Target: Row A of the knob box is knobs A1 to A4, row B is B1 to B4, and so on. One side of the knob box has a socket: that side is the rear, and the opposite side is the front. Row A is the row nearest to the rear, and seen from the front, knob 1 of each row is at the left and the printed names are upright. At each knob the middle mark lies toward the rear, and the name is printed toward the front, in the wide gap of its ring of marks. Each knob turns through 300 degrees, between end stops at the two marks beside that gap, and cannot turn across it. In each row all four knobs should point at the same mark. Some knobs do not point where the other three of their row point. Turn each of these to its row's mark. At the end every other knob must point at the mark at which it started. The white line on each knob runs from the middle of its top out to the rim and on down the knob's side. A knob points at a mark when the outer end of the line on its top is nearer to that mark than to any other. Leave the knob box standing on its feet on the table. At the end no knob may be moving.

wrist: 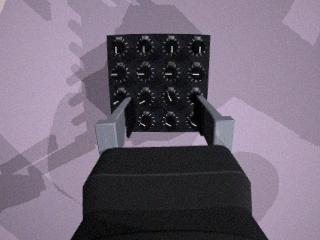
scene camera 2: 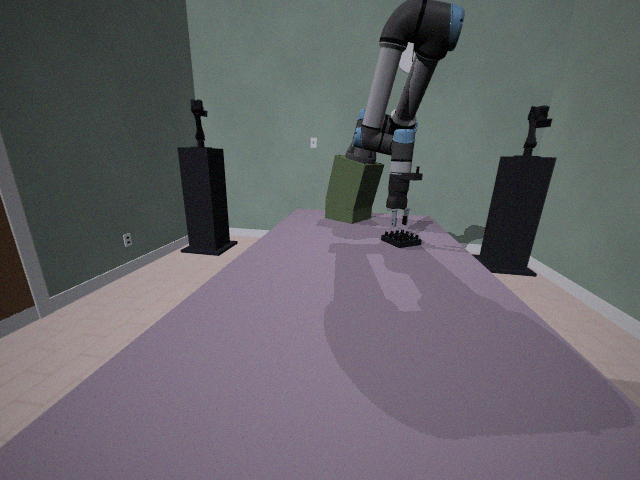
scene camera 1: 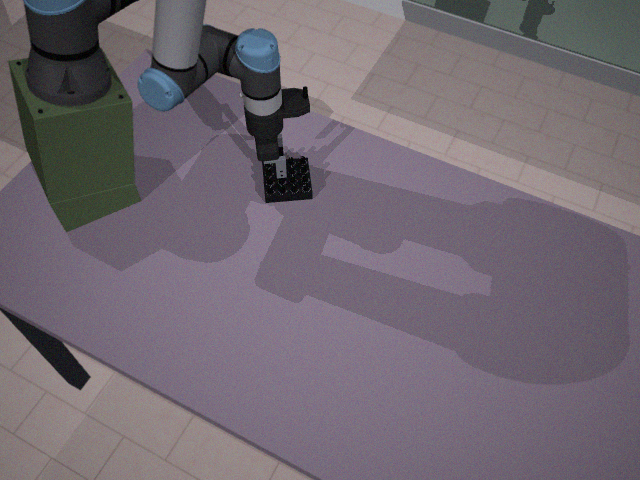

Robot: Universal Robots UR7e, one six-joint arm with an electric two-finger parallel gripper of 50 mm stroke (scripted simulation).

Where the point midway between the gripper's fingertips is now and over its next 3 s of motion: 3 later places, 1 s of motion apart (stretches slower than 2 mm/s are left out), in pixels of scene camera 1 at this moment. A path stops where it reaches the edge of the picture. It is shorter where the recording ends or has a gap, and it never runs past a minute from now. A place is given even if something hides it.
My gripper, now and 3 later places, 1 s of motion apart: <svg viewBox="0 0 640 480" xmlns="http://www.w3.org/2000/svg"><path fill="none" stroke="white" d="M280 166L264 167L256 168L258 162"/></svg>
